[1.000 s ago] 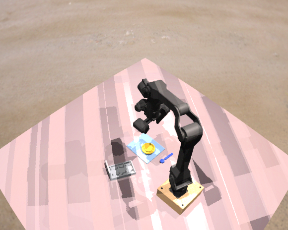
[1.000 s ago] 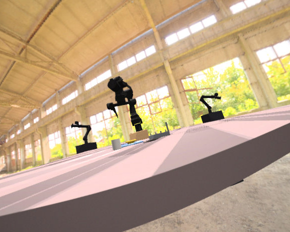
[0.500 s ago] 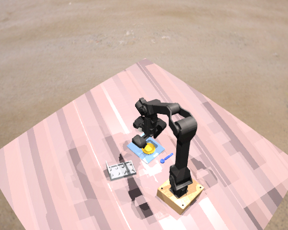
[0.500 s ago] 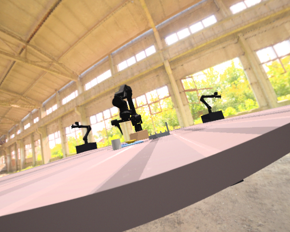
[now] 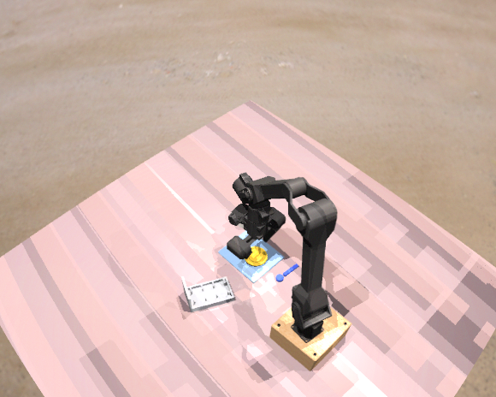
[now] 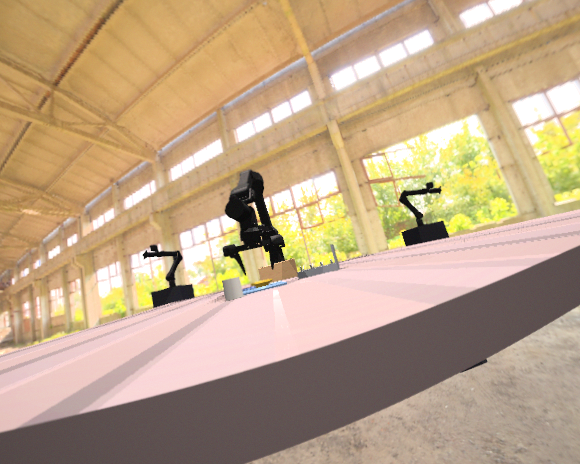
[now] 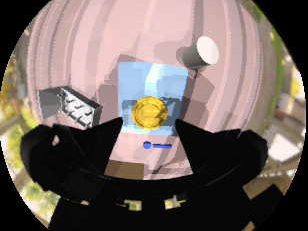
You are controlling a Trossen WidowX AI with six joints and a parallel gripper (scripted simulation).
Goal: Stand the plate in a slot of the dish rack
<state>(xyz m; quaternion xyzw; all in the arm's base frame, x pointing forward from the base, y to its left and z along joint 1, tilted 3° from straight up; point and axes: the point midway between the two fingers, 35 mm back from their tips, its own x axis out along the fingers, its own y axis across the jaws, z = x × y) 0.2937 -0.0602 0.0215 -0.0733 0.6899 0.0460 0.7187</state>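
Now: the yellow plate 3 cm below my gripper tip. From my gripper tip the other things lie so: dish rack: 3 cm behind, 18 cm to the left, 2 cm below; blue spoon: 10 cm behind, 4 cm to the right, 4 cm below; cup: 13 cm ahead, 6 cm to the right, 2 cm below.
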